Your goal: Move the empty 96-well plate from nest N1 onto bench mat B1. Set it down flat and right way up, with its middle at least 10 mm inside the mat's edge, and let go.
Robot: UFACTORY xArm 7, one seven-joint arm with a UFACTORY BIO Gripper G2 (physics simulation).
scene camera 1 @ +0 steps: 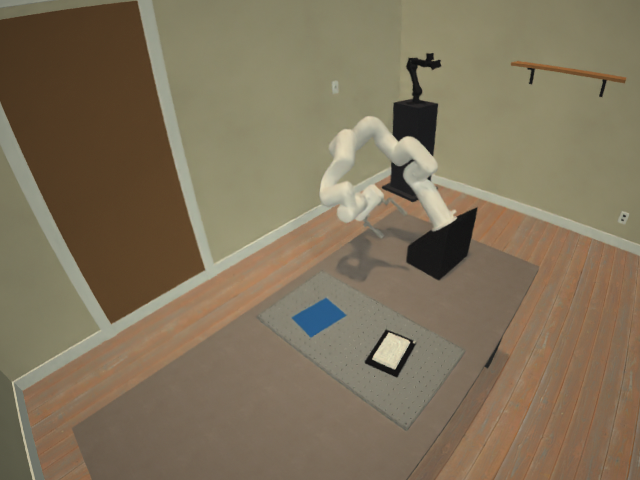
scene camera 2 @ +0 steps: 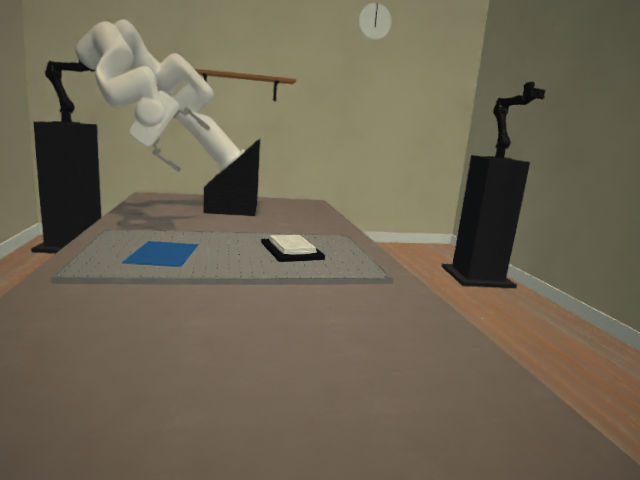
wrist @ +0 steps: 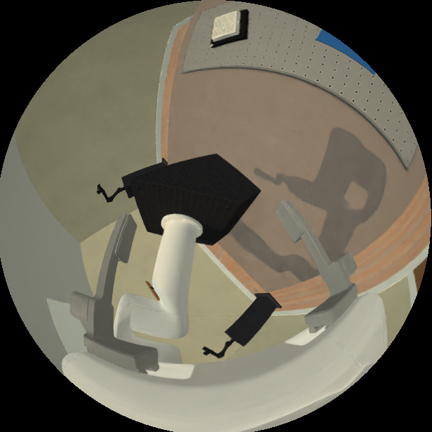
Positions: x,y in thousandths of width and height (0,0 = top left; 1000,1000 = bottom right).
Labels:
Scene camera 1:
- gripper: 616,472
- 96-well plate: 615,724
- blue bench mat B1: 502,657
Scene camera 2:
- gripper: 304,311
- blue bench mat B1: 238,528
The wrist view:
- gripper: 483,490

